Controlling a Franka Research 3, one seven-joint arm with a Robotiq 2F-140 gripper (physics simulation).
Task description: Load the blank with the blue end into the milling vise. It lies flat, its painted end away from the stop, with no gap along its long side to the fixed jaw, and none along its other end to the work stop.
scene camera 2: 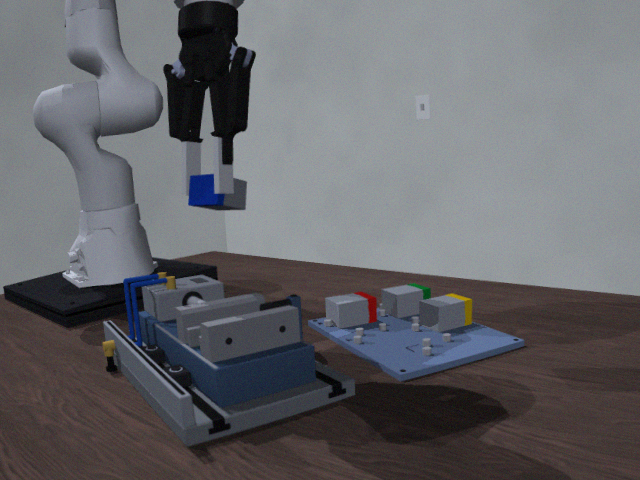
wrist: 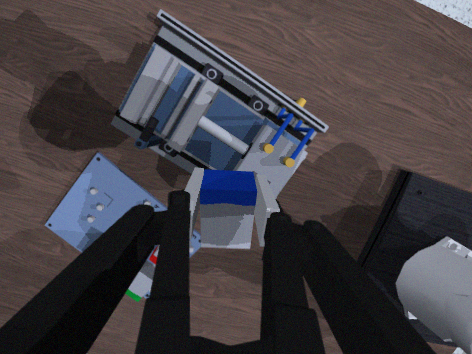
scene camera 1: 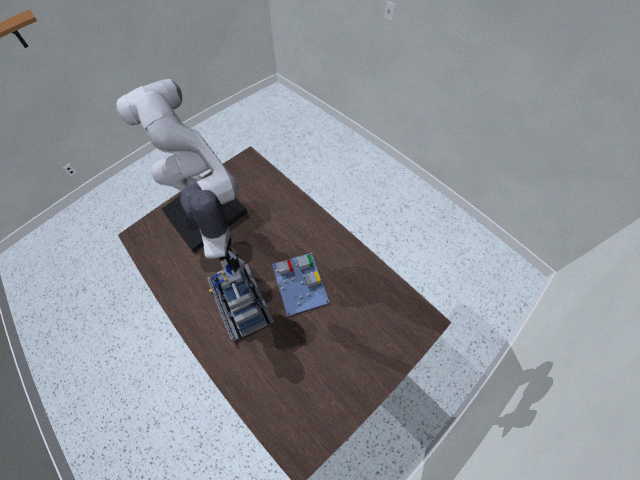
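The grey blank with the blue end [scene camera 2: 202, 190] [wrist: 228, 220] is between the fingertips of my gripper [scene camera 1: 232, 266] [scene camera 2: 207, 180] [wrist: 228, 185], which is shut on it. It looks about level, high above the vise [scene camera 1: 248, 312] [scene camera 2: 268, 374]. In the wrist view its blue end points to the top, beside the drive end of the vise. The fixed jaw [scene camera 2: 253, 333] [wrist: 150, 87] has two bolt holes. The moving jaw [scene camera 2: 219, 312] [wrist: 192, 117] stands apart from it, with a gap between. The dark work stop [scene camera 2: 295, 315] [wrist: 148, 129] reaches over one end of the gap.
Blue hoses [scene camera 2: 135, 310] [wrist: 281, 132] with yellow fittings rise at the drive end. A blue pegged plate [scene camera 2: 382, 351] [wrist: 120, 200] beside the vise holds red-ended [scene camera 2: 351, 310], green-ended [scene camera 2: 403, 300] and yellow-ended [scene camera 2: 444, 312] blanks. The black robot base plate [scene camera 2: 41, 299] [wrist: 390, 225] stands behind.
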